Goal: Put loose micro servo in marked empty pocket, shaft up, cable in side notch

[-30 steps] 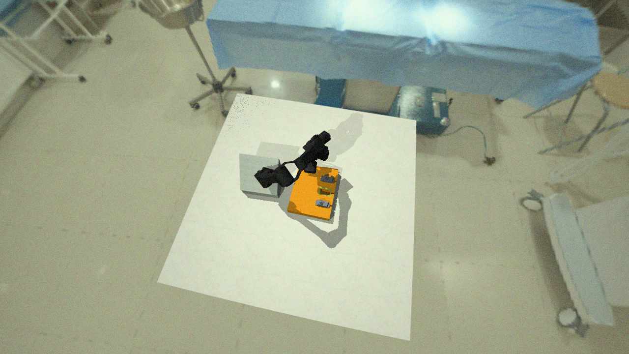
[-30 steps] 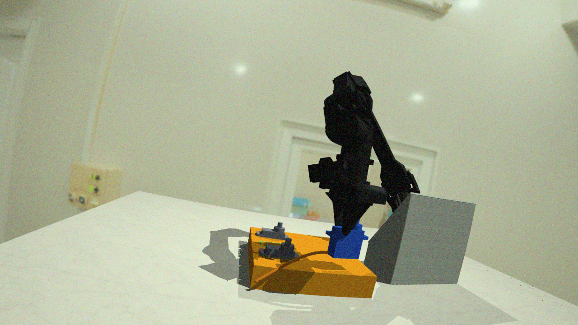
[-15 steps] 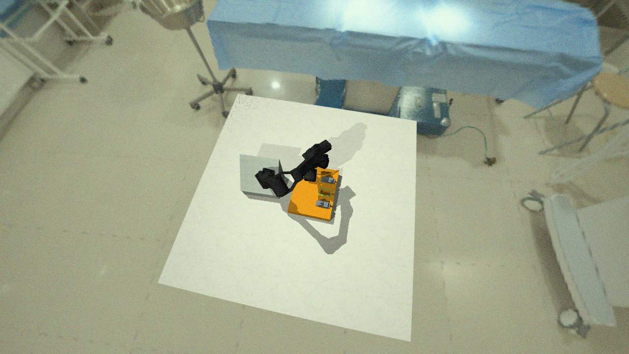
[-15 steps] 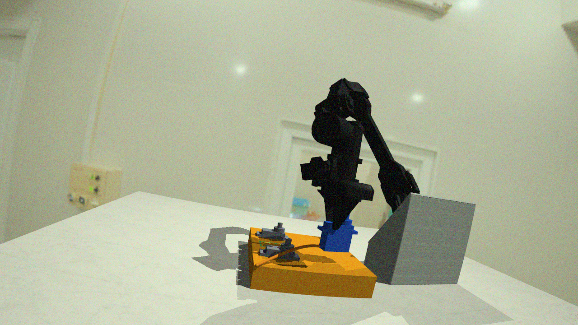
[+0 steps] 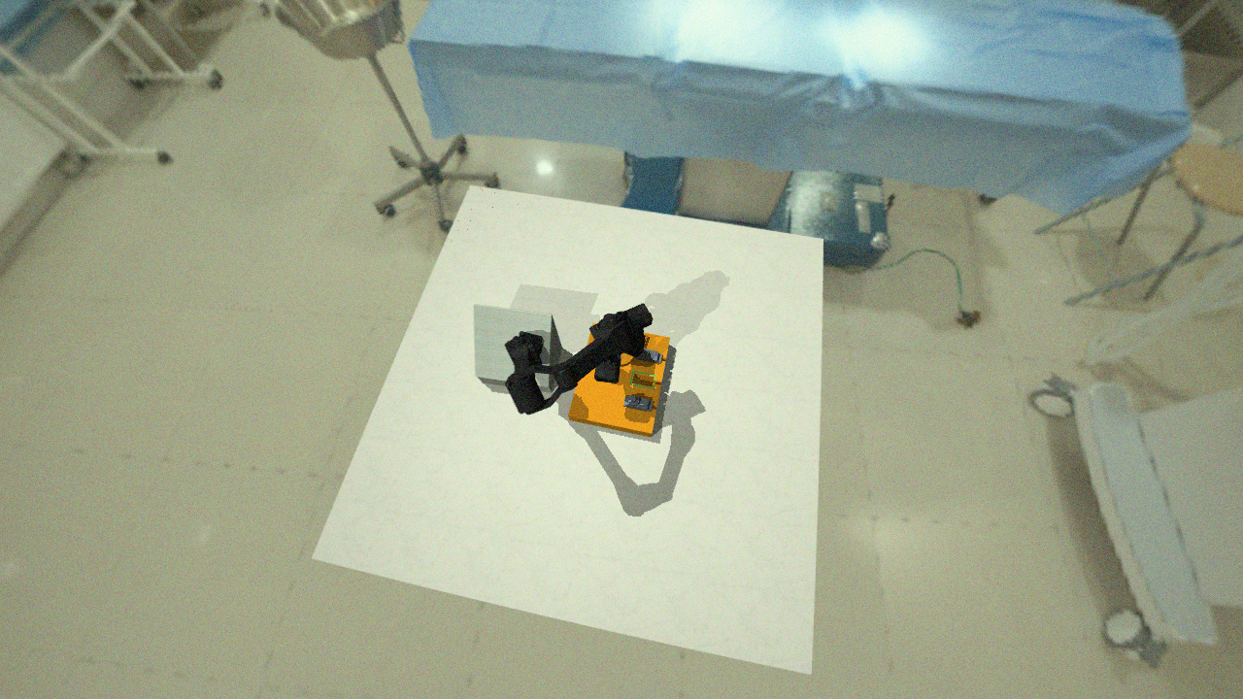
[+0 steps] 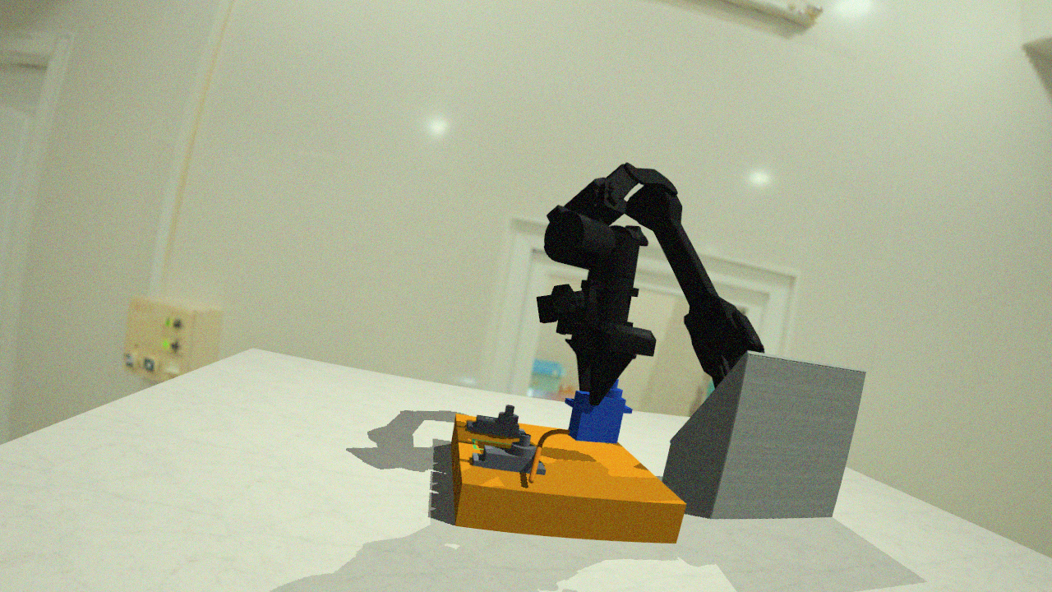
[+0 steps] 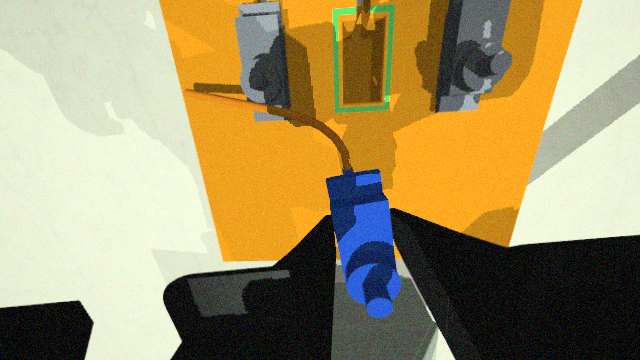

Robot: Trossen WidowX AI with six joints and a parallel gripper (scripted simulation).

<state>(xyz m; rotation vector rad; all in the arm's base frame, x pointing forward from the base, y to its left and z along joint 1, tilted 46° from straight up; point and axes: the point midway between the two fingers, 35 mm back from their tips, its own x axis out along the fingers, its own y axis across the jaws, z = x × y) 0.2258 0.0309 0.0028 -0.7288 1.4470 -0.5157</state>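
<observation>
The orange deck is 10 mm behind my gripper tip, 10 mm to the right of it and 100 mm below it.
</observation>
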